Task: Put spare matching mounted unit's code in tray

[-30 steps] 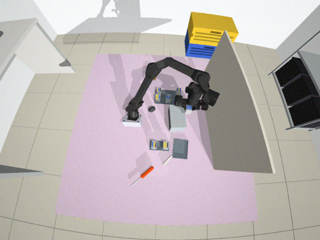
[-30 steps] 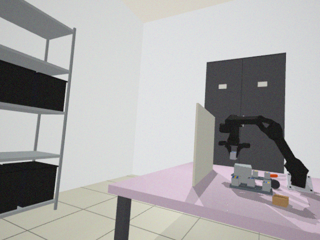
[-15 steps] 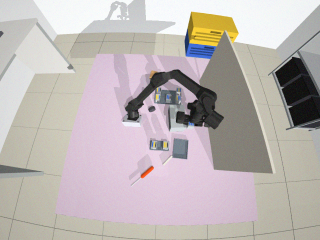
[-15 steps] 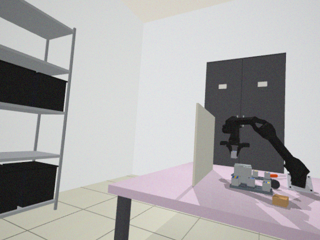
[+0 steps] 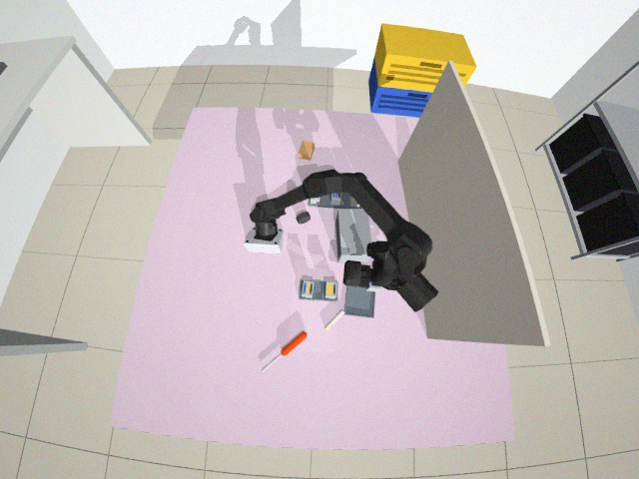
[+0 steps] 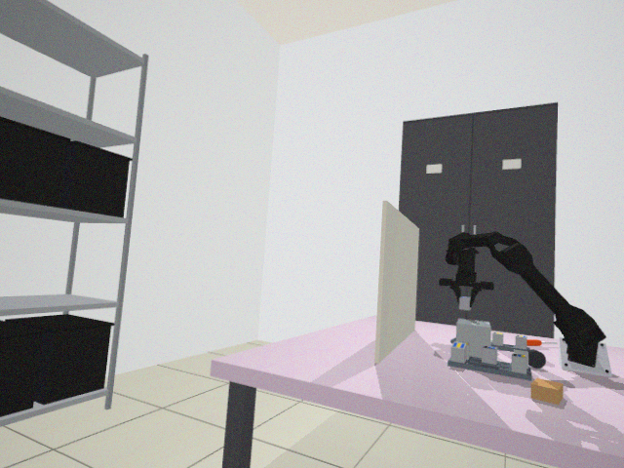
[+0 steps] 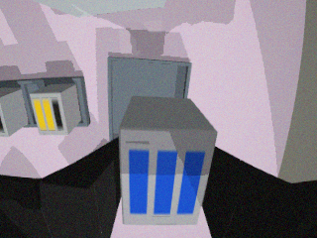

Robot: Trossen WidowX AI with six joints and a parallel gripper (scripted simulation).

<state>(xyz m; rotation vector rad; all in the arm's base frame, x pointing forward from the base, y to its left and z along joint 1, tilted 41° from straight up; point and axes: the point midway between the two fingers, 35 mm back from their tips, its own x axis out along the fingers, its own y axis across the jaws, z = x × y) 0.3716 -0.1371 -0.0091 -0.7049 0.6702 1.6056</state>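
Right now the dark grey tray is 130 mm below my gripper tip, 30 mm to the right of it and 10 mm behind it. The rest, counted from my gripper tip: grey mounted unit 170 mm to the left, 80 mm below, 70 mm behind; holder 150 mm behind, 130 mm below, 30 mm to the right; white stick 130 mm below, 120 mm to the right, 80 mm behind.
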